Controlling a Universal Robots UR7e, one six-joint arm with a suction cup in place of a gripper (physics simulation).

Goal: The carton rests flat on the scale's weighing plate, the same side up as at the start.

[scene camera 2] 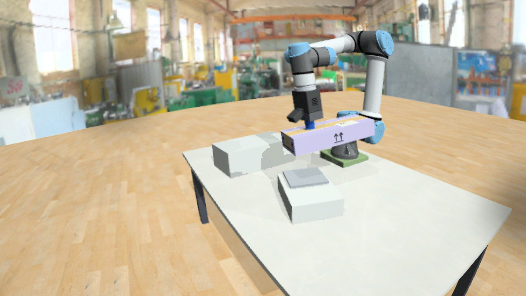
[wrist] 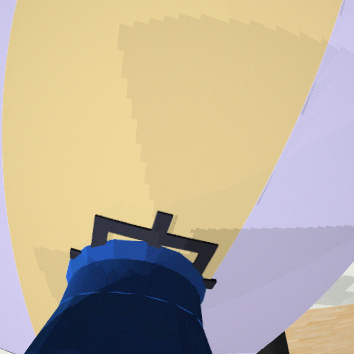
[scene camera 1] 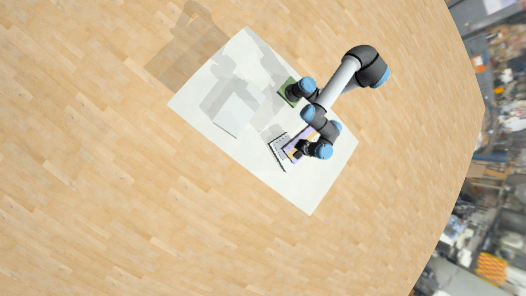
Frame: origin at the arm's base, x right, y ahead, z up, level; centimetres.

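Where they show: hand, its tool point: [scene camera 2: 311,131] [wrist: 140,259]; arm's base, origin of its link: [scene camera 2: 344,154] [scene camera 1: 293,93].
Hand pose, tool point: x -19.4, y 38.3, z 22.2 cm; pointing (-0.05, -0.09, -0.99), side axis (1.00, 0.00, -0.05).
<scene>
Things, the pixels of their top centre, and the offset from my tool point. "pt": a spot on its surface instead. Level surfaces: height alone.
- carton, centre of its top: [scene camera 2: 329,119] [scene camera 1: 310,140] dx -2.6, dy -6.9, dz +3.9 cm
- scale, centre of its top: [scene camera 2: 308,180] [scene camera 1: 288,152] dx -3.7, dy +4.1, dz -16.4 cm
- table with a grey weighing plate, a spot on its surface: [scene camera 2: 306,177] pt dx -1.0, dy +2.9, dz -16.4 cm
- larger pale box, centre of its top: [scene camera 2: 252,140] [scene camera 1: 240,108] dx +44.4, dy +1.1, dz -13.2 cm
- white table, height of its surface: dz -25.0 cm
The carton [scene camera 1: 306,135] [scene camera 2: 332,138] [wrist: 200,100] is long and lilac with a tan strip along its top. It hangs in the air in the scene camera 2 view, its printed arrows pointing up, its right end looking slightly higher. My suction cup [scene camera 2: 310,126] [wrist: 135,255] is blue and holds the carton's top near its left end. The scale [scene camera 2: 317,207] is a white block on the table with a grey weighing plate [scene camera 1: 278,144] [scene camera 2: 306,177]. The carton is apart from the plate, above it, and partly covers the scale in the scene camera 1 view.
A larger pale box [scene camera 1: 234,116] [scene camera 2: 240,157] stands on the white table [scene camera 1: 310,192] [scene camera 2: 425,225], to the left of the scale in the scene camera 2 view. The arm's green base plate [scene camera 1: 285,89] [scene camera 2: 345,162] is behind the scale in that view.
</scene>
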